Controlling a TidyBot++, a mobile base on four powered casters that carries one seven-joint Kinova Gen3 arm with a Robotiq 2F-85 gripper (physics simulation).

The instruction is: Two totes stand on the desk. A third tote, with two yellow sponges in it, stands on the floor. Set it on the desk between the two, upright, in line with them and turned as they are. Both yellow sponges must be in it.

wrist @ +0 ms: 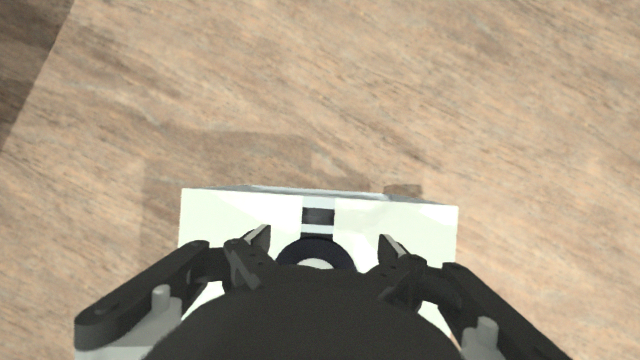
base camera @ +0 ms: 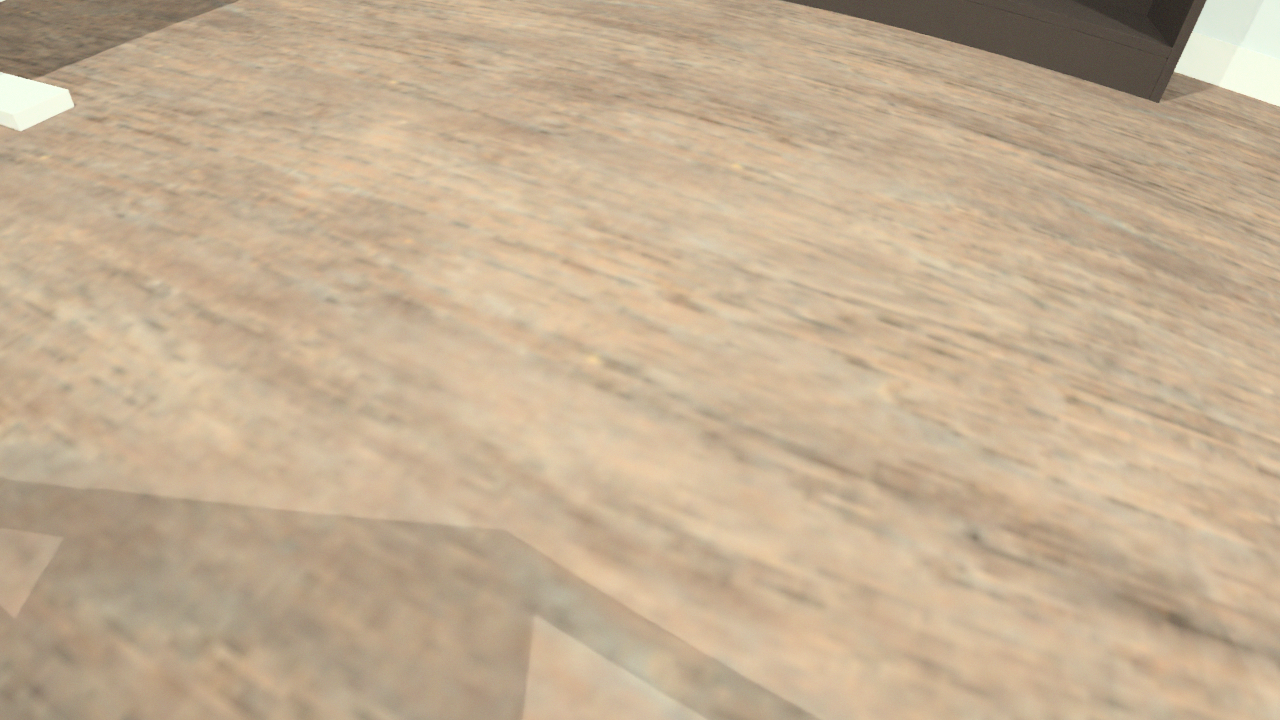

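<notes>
My gripper (wrist: 323, 240) is open and empty in the wrist view. It hangs above the white box-shaped body (wrist: 225, 215) of my own base, with a black ring between and below the fingertips. The desk's top, the two totes on it, the third tote and the yellow sponges do not show in the base camera view or in the wrist view.
A dark brown cabinet or shelf unit (base camera: 1056, 55) stands on the floor at the upper right, near a pale wall (base camera: 1248, 44). A low white slab-like piece (base camera: 31, 102) lies at the upper left edge. A dark shadow crosses the floor behind it.
</notes>
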